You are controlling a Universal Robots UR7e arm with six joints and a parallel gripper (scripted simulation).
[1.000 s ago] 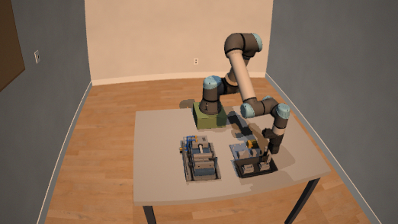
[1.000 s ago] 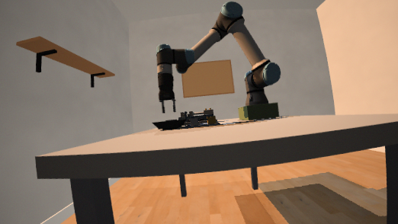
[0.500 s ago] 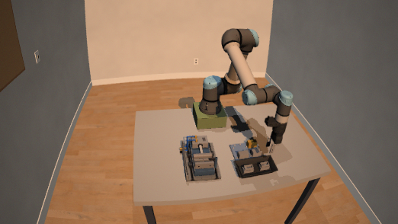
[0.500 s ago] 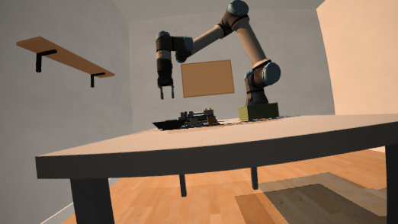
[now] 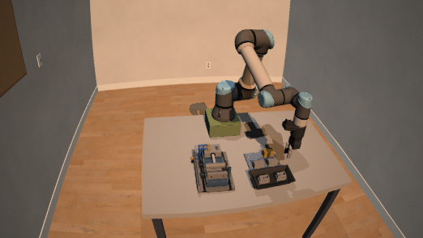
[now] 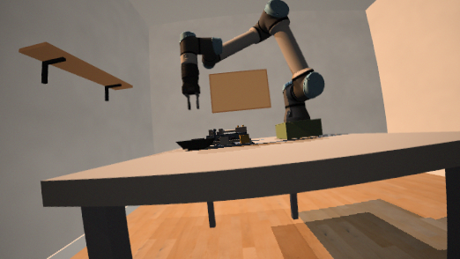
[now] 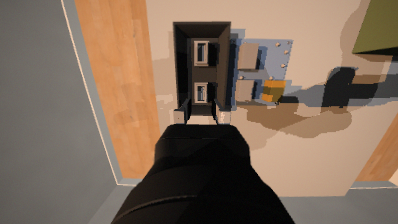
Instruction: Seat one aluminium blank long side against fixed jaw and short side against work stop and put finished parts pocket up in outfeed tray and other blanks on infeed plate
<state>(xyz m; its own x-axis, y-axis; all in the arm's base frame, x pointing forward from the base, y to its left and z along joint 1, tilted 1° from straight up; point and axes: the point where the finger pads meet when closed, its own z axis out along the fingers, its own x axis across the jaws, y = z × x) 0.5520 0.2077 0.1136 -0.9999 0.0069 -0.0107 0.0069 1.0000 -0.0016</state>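
Right now the brass blank is 210 mm behind my hand, 10 mm to the right of it and 170 mm below it. Round my hand: vise 130 mm behind, 350 mm to the right, 160 mm below.
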